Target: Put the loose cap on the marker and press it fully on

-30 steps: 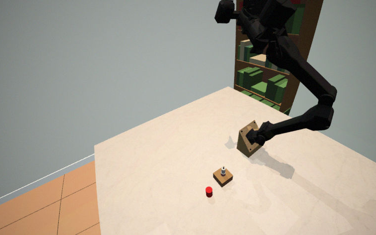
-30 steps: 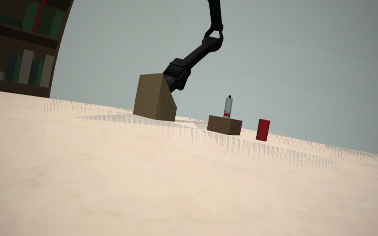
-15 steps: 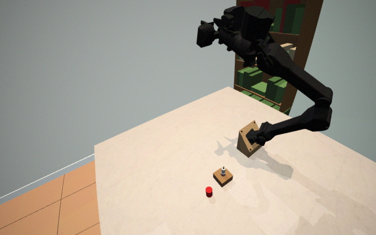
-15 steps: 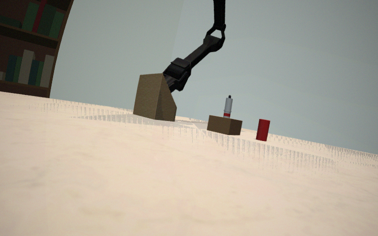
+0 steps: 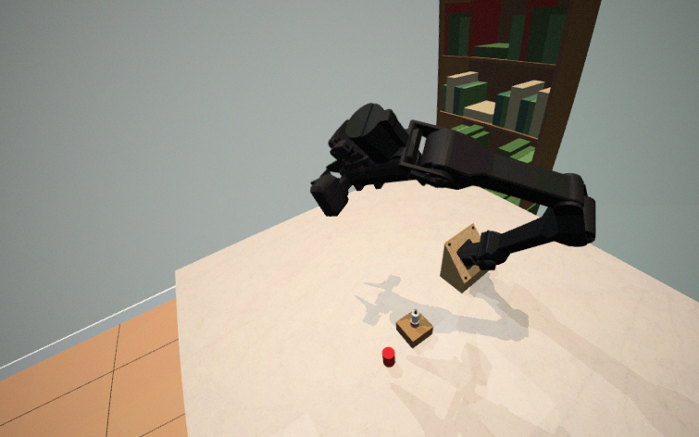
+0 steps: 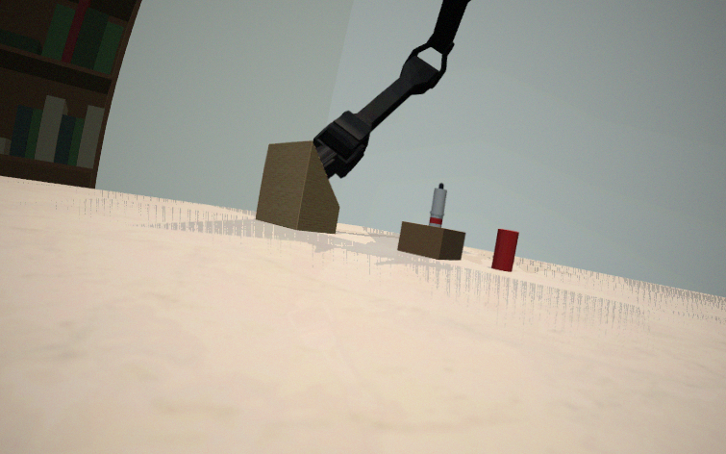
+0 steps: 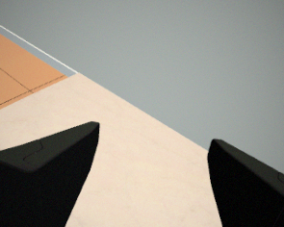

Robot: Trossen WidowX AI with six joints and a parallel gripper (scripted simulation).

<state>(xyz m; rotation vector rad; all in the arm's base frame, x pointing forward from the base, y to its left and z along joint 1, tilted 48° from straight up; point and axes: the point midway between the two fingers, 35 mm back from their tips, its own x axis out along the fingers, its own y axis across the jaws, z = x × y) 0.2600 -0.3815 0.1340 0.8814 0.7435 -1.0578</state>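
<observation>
Right now my gripper tip is 40 mm short of the red cap, 220 mm to the right of it and 400 mm above it. The rest, counted from my gripper tip: brown holder block: 60 mm behind, 210 mm to the left, 400 mm below.
</observation>
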